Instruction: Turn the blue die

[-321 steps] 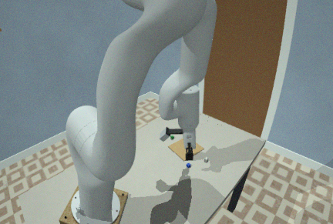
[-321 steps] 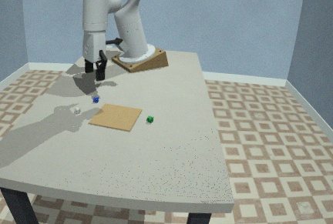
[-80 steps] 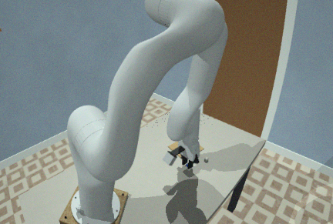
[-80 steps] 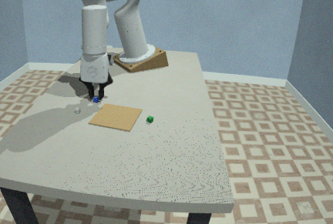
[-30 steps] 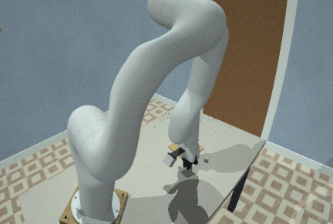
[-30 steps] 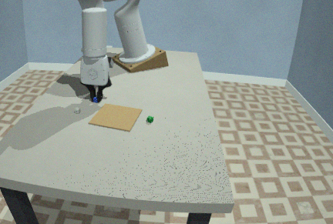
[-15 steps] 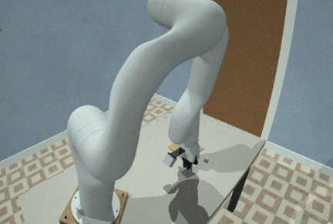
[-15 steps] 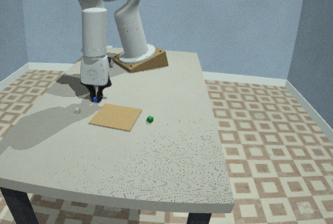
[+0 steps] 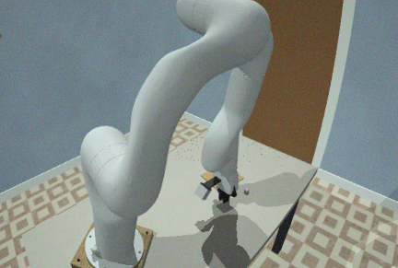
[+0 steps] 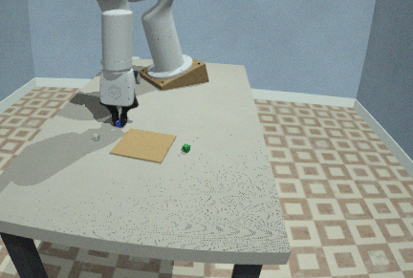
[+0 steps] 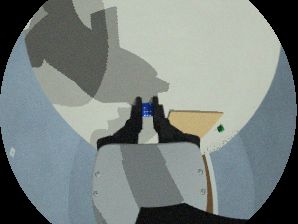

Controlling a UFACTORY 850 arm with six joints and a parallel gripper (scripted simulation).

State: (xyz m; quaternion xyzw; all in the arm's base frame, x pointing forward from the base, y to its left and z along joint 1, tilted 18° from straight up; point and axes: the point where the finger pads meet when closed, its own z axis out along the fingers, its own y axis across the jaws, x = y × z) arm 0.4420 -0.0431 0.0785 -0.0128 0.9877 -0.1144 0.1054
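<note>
Right now my hand is 100 mm to the right of the tan mat, 90 mm short of it and 20 mm above it. Round my hand: blue die (10 mm below, 10 mm ahead); then white die (100 mm ahead, 40 mm to the right, 10 mm below); then green die (220 mm to the left, 100 mm ahead, 10 mm below).
</note>
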